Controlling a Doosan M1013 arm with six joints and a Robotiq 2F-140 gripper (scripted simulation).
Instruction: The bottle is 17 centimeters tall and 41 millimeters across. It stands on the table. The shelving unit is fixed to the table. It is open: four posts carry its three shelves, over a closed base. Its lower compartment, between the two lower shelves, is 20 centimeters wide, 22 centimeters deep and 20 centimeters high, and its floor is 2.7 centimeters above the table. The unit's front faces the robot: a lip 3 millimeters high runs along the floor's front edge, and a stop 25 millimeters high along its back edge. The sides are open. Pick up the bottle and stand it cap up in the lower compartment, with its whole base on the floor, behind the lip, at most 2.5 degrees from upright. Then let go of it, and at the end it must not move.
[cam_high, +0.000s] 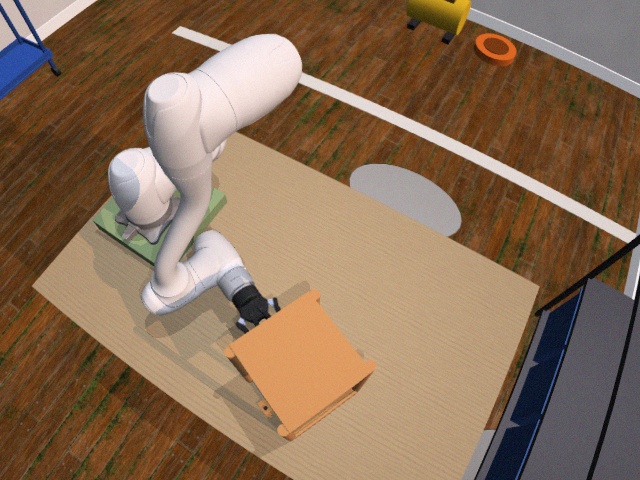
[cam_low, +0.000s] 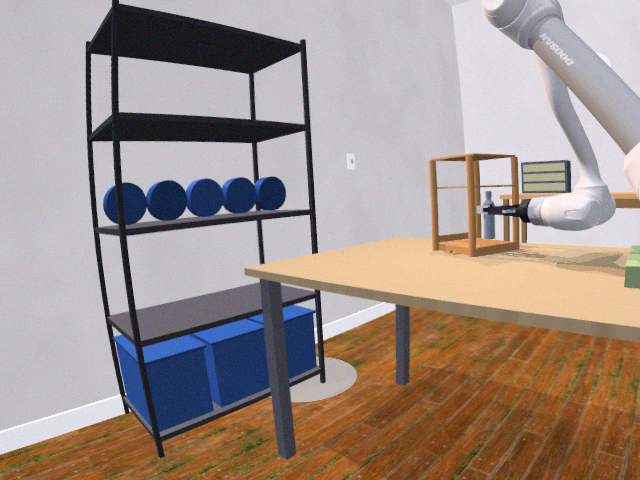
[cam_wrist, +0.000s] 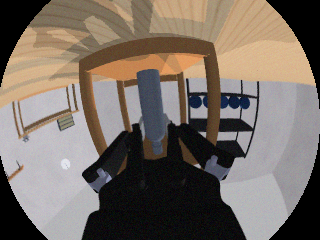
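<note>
The grey-blue bottle is 1 cm above my hand. Round my hand: wooden shelving unit 6 cm ahead, 3 cm to the right, 2 cm above.
</note>
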